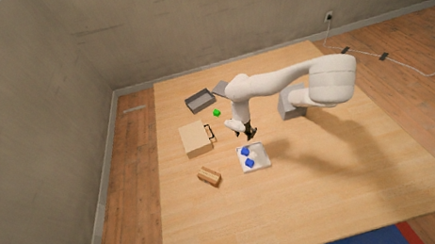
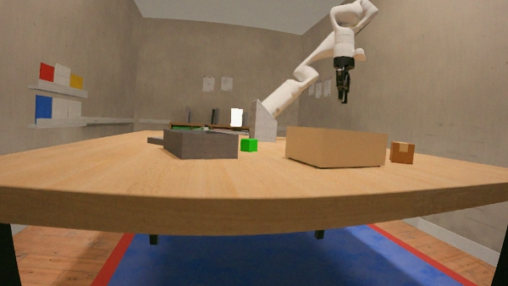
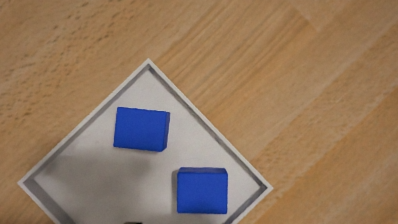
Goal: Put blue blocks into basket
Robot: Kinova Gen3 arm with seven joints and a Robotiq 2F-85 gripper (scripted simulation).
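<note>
Now: the grey lid 51 cm to the right of my hand, 17 cm below it and 9 cm behind it. The rest, counted from my hand: brown cardboard box 22 cm ahead, 15 cm below, 6 cm to the left; then red block 20 cm ahead, 17 cm below, 8 cm to the left; then white basket 17 cm below, 4 cm to the left, 3 cm behind.
</note>
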